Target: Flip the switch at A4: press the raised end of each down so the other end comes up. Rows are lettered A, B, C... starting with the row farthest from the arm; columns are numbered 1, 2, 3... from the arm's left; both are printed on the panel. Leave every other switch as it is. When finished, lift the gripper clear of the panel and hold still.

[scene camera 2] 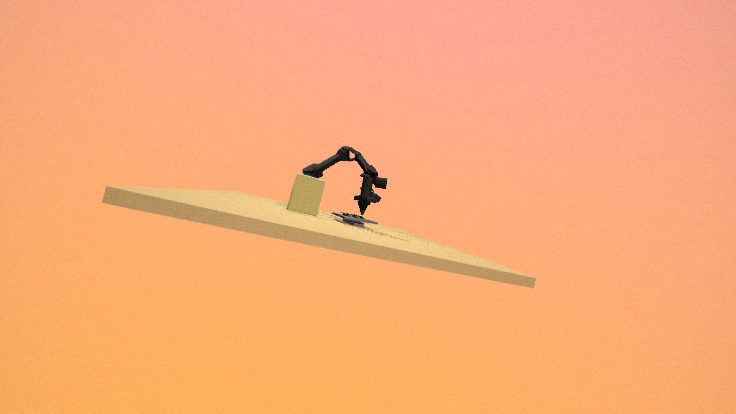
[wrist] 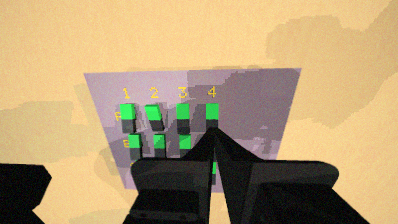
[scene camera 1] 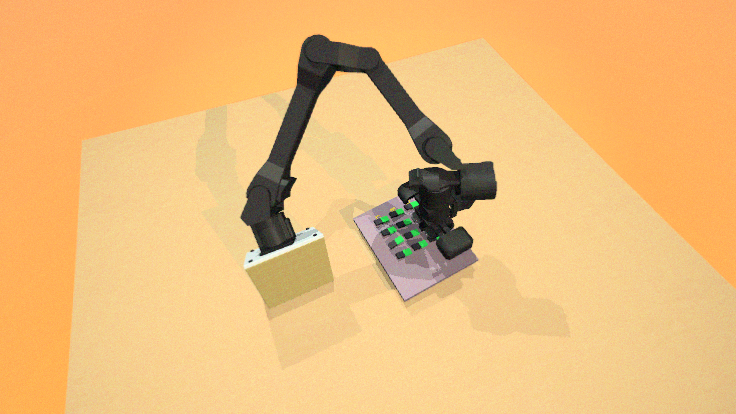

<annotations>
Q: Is my gripper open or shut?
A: Shut.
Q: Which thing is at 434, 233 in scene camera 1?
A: My gripper.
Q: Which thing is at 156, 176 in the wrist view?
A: My gripper.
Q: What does my gripper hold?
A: Nothing.
</annotations>
